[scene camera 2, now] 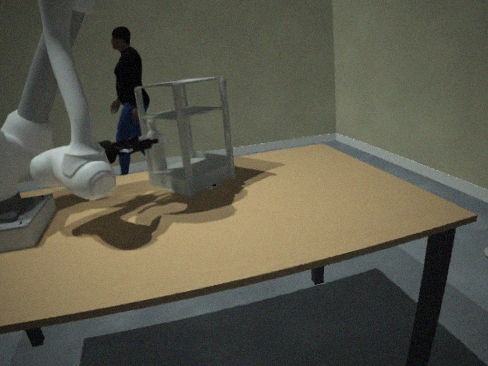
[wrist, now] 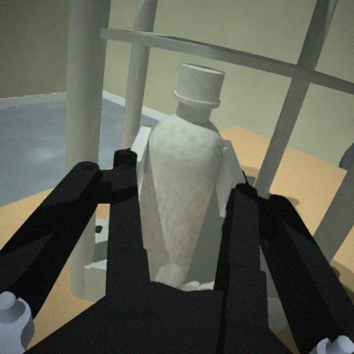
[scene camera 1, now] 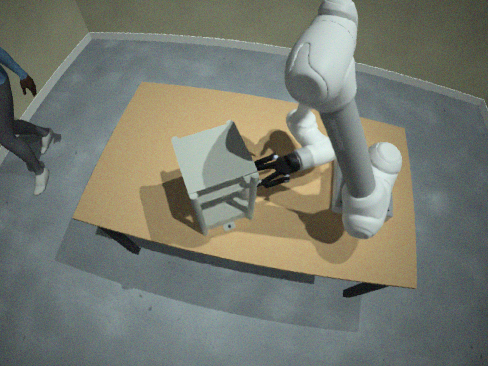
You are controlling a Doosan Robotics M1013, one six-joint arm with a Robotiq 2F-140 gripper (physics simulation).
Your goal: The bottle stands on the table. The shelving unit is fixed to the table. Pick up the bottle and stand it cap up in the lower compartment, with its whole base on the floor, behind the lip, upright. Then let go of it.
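Places are measured from the arm's base along level axes (x ahead, y left, z up), in metres.
Pixels of known places: gripper, fingertip midpoint: [scene camera 2: 159,137].
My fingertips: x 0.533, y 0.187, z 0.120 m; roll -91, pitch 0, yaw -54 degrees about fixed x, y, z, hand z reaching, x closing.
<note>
Ahead of a thing's pixels: the offset from my fingertips to its top centre. "*": to the spot under its first point. Level surfaces: height alone.
The pale bottle @(dy -0.012, dx -0.017, dz +0.064 m) [scene camera 2: 159,160] [wrist: 185,145] is upright, cap up, at the open side of the shelving unit @(dy +0.024, dx +0.095, dz +0.183 m) [scene camera 1: 210,157] [scene camera 2: 183,140] [wrist: 86,125] that faces the arm, below the middle shelf. My gripper [scene camera 1: 258,176] [scene camera 2: 154,143] [wrist: 183,147] is shut on the bottle's body from that side, fingers roughly level. In scene camera 1 the unit's top board hides the bottle. In scene camera 2 its lower end shows at the lower compartment, near the lip. I cannot tell whether its base touches the compartment floor.
The unit's corner posts stand on both sides of the fingers, and the middle shelf's edge [wrist: 210,51] runs above and beyond the cap. A small fixing plate @(* dy +0.124, dx +0.022, dz -0.178 m) [scene camera 1: 229,226] lies at the unit's foot on the table @(dz -0.186 m) [scene camera 1: 125,115] [scene camera 2: 325,200]. A person [scene camera 2: 129,75] stands beyond the table.
</note>
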